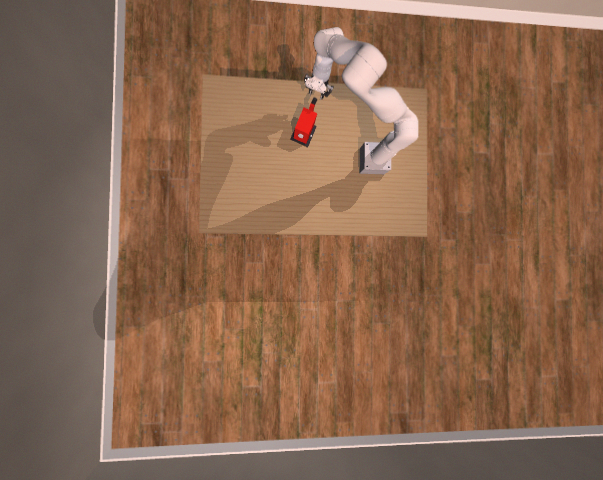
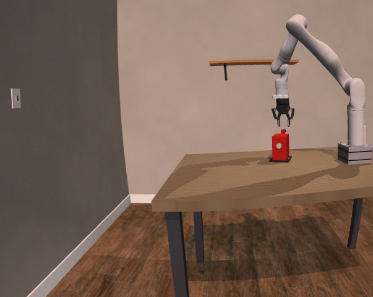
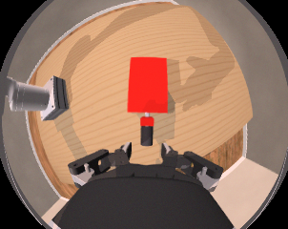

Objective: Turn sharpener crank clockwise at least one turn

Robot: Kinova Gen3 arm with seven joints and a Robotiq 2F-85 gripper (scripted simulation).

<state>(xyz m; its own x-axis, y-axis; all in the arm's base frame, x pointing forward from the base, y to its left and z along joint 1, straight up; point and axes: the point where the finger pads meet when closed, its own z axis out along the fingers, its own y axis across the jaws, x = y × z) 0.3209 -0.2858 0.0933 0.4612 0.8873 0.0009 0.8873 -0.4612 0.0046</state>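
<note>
Now: the dark crank knob 4 cm below my hand, 1 cm to the left of it and 1 cm ahead of it.
</note>
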